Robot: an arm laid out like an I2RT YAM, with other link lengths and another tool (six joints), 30 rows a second.
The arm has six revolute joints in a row. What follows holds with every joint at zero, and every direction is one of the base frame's. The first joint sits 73.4 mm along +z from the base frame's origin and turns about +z. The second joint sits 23.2 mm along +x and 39.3 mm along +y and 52.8 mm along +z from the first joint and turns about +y. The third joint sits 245.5 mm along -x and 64 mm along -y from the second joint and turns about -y. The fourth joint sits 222.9 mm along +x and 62.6 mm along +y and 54.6 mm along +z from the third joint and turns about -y. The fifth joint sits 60.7 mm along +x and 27.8 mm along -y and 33.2 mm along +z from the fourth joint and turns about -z. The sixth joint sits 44.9 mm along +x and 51 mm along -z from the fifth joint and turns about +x. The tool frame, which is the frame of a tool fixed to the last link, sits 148 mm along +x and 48 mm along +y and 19 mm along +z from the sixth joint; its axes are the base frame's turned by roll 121.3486, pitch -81.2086 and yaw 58.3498 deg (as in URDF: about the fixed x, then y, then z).
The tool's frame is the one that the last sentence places.
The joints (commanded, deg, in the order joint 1, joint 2, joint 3, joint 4, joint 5, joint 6), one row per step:
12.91, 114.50, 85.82, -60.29, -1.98, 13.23
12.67, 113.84, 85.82, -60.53, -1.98, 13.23
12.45, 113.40, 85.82, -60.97, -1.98, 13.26
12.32, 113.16, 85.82, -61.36, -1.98, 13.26
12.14, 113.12, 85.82, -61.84, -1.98, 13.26
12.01, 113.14, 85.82, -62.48, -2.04, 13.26
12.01, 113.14, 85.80, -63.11, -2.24, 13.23
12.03, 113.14, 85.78, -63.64, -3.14, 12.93
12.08, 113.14, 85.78, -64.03, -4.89, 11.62
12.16, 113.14, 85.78, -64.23, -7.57, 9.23
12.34, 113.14, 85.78, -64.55, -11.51, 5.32
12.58, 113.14, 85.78, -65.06, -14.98, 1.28
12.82, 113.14, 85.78, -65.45, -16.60, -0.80
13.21, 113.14, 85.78, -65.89, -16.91, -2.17
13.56, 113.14, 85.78, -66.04, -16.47, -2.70
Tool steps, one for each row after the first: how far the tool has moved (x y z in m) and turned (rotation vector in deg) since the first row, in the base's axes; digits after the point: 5 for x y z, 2 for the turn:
0.00051, -0.00144, 0.00384, 0.09, -0.41, -0.24
-0.00021, -0.00304, 0.00631, 0.09, -0.41, -0.49
-0.00125, -0.00411, 0.00760, 0.06, -0.26, -0.62
-0.00283, -0.00561, 0.00770, -0.04, 0.17, -0.80
-0.00535, -0.00677, 0.00748, -0.12, 0.82, -0.93
-0.00833, -0.00671, 0.00745, -0.07, 1.50, -0.90
-0.01162, -0.00406, 0.00811, 0.70, 2.22, -0.58
-0.01567, 0.00197, 0.00985, 2.34, 2.90, 0.77
-0.02050, 0.01153, 0.01302, 4.98, 3.45, 3.21
-0.02819, 0.02554, 0.01866, 8.91, 4.04, 7.22
-0.03661, 0.03763, 0.02461, 12.41, 4.50, 11.36
-0.04170, 0.04361, 0.02773, 14.05, 4.78, 13.57
-0.04607, 0.04627, 0.02856, 14.36, 5.07, 15.24
-0.04800, 0.04668, 0.02788, 13.92, 5.14, 16.11

